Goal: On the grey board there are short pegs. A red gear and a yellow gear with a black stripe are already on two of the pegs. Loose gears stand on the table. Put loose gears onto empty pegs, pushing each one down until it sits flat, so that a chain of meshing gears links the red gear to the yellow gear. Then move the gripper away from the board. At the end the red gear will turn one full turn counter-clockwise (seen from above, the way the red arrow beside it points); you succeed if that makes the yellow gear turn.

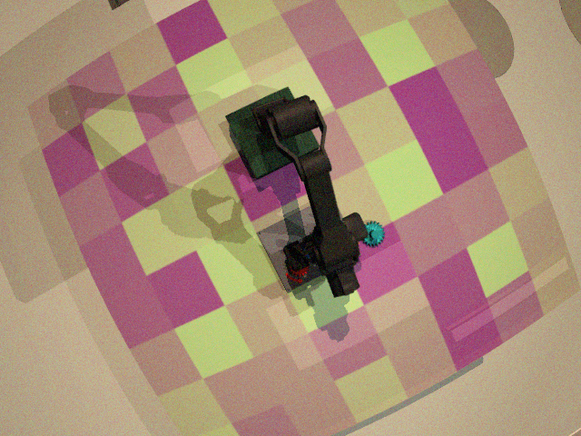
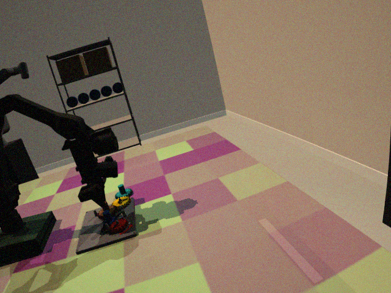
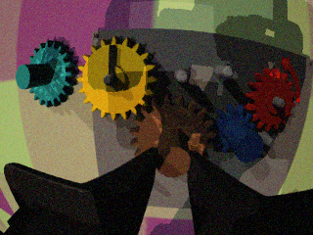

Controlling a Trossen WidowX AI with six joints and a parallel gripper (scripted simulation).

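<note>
The blue gear is 2 cm ahead of my gripper tip, 5 cm to the right of it and 2 cm below it. Round my gripper tip: red gear 5 cm ahead, 8 cm to the right, 3 cm below; then yellow gear 3 cm ahead, 5 cm to the left, 3 cm below; then brown gear 1 cm below.
</note>
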